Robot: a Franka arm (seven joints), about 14 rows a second.
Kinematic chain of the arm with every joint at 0, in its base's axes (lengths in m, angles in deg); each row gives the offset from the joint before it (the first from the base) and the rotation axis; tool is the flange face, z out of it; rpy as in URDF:
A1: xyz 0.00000 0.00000 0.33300 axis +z
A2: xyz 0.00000 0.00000 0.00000 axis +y
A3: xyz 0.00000 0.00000 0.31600 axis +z
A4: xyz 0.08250 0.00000 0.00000 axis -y
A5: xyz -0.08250 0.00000 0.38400 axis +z
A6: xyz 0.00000 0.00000 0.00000 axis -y
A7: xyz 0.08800 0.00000 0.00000 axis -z
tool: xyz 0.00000 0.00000 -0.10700 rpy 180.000 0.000 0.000
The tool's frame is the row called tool.
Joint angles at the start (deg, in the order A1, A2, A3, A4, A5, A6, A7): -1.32, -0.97, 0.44, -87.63, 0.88, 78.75, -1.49
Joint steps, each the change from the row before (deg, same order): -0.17, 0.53, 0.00, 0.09, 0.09, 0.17, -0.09; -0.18, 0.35, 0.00, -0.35, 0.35, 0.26, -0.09; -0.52, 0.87, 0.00, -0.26, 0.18, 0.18, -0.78; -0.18, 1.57, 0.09, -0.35, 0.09, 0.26, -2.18
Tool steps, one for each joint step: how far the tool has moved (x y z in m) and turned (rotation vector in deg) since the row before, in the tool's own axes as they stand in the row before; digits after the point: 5 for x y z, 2 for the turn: 0.00364, 0.00157, 0.00348, 0.12, -0.26, 0.07; 0.00299, 0.00113, 0.00528, 0.39, -0.43, 0.03; 0.00594, 0.00495, 0.00904, 0.30, -0.93, -0.27; 0.01058, 0.00166, 0.01572, 0.23, -1.65, -2.06
